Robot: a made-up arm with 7 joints.
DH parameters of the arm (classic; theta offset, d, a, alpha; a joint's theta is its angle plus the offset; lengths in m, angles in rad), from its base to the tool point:
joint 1: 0 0.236 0 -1.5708
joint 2: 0 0 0 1.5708
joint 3: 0 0.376 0.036 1.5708
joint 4: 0 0 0.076 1.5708
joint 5: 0 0.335 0 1.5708
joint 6: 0 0 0.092 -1.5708
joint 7: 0 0.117 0 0
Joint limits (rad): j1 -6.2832..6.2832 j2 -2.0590..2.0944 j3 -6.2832..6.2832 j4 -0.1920..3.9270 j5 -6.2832..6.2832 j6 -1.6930..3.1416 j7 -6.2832..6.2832
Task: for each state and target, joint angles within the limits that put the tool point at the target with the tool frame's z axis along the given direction. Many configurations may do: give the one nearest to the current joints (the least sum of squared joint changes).
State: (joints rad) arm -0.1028 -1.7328 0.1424 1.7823 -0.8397 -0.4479 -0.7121
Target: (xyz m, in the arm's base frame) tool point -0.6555 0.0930 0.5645 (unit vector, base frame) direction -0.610 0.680 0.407
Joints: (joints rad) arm 0.0953 -1.3893 0.0643 2.2818 -1.2563 -0.8492 -0.7121
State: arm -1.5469 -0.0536 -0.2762 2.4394 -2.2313 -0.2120 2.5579
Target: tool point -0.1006 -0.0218 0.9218 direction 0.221 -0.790 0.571
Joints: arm -1.0585 -0.3929 -0.8275 2.5995 -2.3475 -0.9297 2.5579
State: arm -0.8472 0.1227 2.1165 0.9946 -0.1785 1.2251 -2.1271
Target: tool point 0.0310 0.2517 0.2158 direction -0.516 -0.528 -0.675
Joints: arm -0.8085 0.0350 2.1291 0.5027 0.3717 1.2910 -2.1271
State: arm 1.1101 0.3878 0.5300 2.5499 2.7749 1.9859 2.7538
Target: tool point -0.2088 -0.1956 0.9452 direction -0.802 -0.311 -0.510
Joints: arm 0.9425 -0.1222 0.2319 3.2235 2.3950 1.9426 2.7538
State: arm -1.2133 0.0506 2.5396 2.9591 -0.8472 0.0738 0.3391
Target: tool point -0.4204 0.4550 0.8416 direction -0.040 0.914 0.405
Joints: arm -0.7156 -0.6436 2.5121 2.7316 -0.9532 0.4885 0.3391
